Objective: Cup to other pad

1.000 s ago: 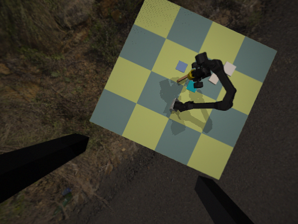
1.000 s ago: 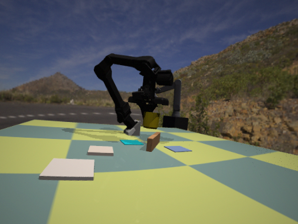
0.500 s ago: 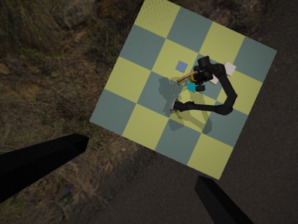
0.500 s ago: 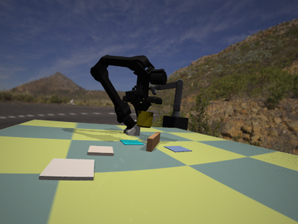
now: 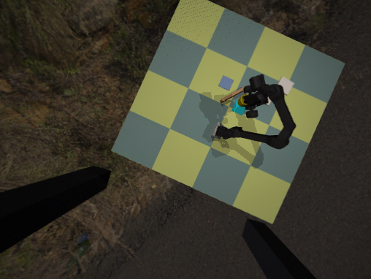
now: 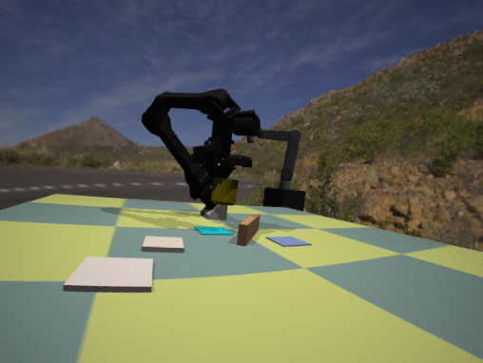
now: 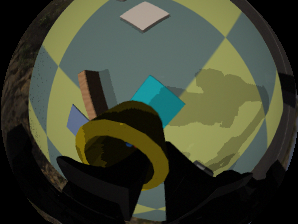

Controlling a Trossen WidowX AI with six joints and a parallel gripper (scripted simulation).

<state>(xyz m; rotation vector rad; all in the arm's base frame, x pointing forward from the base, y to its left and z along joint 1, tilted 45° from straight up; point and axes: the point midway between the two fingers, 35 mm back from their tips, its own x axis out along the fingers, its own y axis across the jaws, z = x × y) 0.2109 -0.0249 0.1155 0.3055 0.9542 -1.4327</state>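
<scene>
The teal pad lies 10 mm ahead of my gripper tip, 10 mm to the right of it and 120 mm below it. Round my gripper tip: brown wooden bar 90 mm ahead, 70 mm to the left, 100 mm below; then blue-grey pad 160 mm ahead, 140 mm to the left, 120 mm below; then yellow cup 20 mm ahead, 10 mm to the left.
</scene>
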